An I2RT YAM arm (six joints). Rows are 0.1 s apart.
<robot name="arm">
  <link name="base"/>
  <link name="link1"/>
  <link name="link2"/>
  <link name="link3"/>
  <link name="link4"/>
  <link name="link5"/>
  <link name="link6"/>
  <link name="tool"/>
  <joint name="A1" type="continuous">
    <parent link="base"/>
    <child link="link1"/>
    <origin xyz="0 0 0.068" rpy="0 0 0"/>
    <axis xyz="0 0 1"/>
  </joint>
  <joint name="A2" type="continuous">
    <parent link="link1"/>
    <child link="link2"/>
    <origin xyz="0.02 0.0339 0.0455" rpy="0 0 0"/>
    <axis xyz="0 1 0"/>
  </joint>
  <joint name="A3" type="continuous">
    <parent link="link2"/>
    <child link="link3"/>
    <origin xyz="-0.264 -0.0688 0" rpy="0 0 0"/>
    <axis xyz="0 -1 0"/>
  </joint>
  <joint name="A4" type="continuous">
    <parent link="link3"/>
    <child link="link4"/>
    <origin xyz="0.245 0.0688 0.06" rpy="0 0 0"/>
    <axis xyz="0 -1 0"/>
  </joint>
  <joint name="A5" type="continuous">
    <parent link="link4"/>
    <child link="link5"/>
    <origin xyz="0.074 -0.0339 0.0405" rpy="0 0 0"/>
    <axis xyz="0 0 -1"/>
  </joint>
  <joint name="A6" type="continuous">
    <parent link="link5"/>
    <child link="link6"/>
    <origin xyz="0.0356 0 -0.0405" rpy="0 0 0"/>
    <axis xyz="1 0 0"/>
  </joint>
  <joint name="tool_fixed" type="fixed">
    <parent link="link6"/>
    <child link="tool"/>
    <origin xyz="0 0 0" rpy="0 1.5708 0"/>
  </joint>
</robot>
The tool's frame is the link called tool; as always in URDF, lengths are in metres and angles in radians. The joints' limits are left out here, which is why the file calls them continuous.
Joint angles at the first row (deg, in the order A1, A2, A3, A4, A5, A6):
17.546 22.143 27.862 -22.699 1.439 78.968
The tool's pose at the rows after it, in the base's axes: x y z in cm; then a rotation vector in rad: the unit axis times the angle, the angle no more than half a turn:
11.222, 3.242, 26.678, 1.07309, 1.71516, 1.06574
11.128, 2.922, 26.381, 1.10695, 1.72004, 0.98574
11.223, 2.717, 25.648, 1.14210, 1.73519, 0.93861
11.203, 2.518, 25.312, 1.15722, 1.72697, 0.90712
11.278, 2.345, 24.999, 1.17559, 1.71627, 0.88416
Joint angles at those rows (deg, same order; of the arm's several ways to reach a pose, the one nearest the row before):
17.136 22.056 28.395 -23.621 3.355 78.730
16.544 22.119 28.696 -26.210 5.930 77.890
15.657 22.374 27.905 -27.462 6.655 77.865
15.031 22.064 27.345 -27.795 7.645 77.571
14.316 22.040 26.775 -27.690 8.342 77.604

